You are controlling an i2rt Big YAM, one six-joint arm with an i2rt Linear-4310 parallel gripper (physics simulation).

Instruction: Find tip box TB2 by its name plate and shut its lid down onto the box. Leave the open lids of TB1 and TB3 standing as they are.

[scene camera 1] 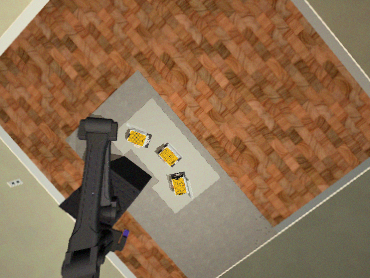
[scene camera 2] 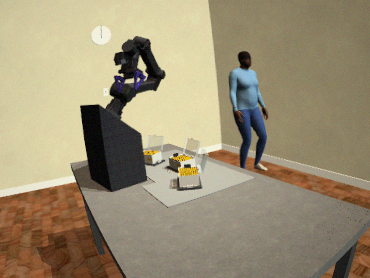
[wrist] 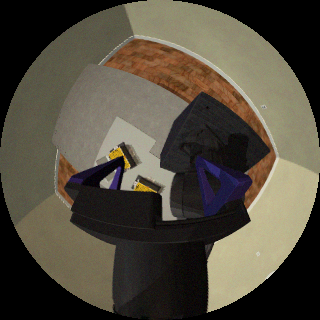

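Seen in the pictures: gripper, fingertip midpoint: [scene camera 1: 117,228] [scene camera 2: 126,91] [wrist: 159,159]; arm's base at its link origin: [scene camera 1: 108,207] [scene camera 2: 110,117] [wrist: 206,147].
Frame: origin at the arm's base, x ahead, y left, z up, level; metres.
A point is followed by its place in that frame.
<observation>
Three white tip boxes with yellow tips stand apart on a pale mat [scene camera 1: 202,172] @[x 0.483, y -0.201, z -0.326 m] [scene camera 2: 227,177] @[x 0.475, y -0.218, z -0.326 m] [wrist: 120,131] @[x 0.187, y -0.287, z -0.326 m]. One box [scene camera 1: 137,137] [scene camera 2: 151,156] @[x 0.224, y 0.198, z -0.274 m] is farthest from scene camera 2, one [scene camera 1: 169,155] @[x 0.355, y 0.041, z -0.269 m] [scene camera 2: 181,161] @[x 0.327, y -0.014, z -0.269 m] [wrist: 146,186] is in the middle, and one [scene camera 1: 179,186] [scene camera 2: 188,178] [wrist: 121,155] is nearest that camera. Each has a clear lid standing open. The name plates are too small to read, so I cannot tell which is TB2. My gripper [scene camera 2: 128,89] @[x 0.080, y -0.081, z 0.111 m] [wrist: 159,159] @[x 0.080, y -0.081, z 0.111 m] is open and empty, high above the table and away from the boxes. Its fingers are purple.
A tall black slanted block [scene camera 1: 131,172] @[x 0.092, y 0.083, z -0.201 m] [scene camera 2: 117,150] @[x 0.007, y -0.083, z -0.145 m] [wrist: 215,120] @[x -0.044, y -0.043, z 0.047 m] stands on the grey table [scene camera 1: 225,240] @[x 0.352, y -0.751, z -0.328 m] [scene camera 2: 250,225] @[x 0.320, y -0.653, z -0.329 m] [wrist: 100,100] @[x 0.129, y -0.549, z -0.329 m], beside the mat, between the arm and scene camera 2. A person [scene camera 2: 247,90] in blue stands beyond the table near the wall.
</observation>
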